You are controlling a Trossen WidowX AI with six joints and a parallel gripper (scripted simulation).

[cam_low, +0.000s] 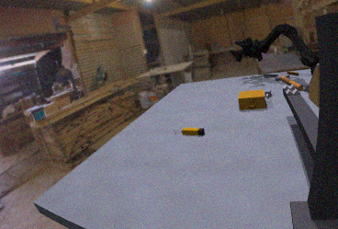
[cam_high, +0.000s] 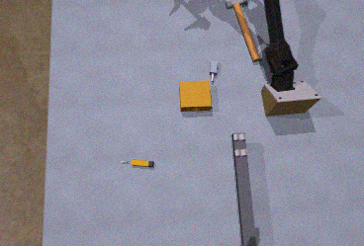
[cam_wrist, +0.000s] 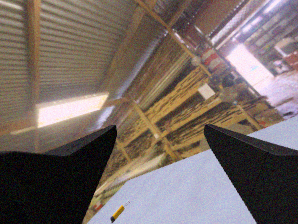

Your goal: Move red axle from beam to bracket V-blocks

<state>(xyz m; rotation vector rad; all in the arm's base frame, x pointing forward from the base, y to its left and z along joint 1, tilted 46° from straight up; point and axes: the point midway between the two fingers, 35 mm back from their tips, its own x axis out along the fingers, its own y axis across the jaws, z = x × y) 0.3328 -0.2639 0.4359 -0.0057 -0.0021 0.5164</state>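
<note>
My gripper tip is now 360 mm to the right of the grey block, 220 mm above it and 130 mm past it. Round my gripper tip: yellow tool: 660 mm to the left, 230 mm below, 190 mm ahead; then orange block: 450 mm to the left, 210 mm below, 50 mm behind.
</note>
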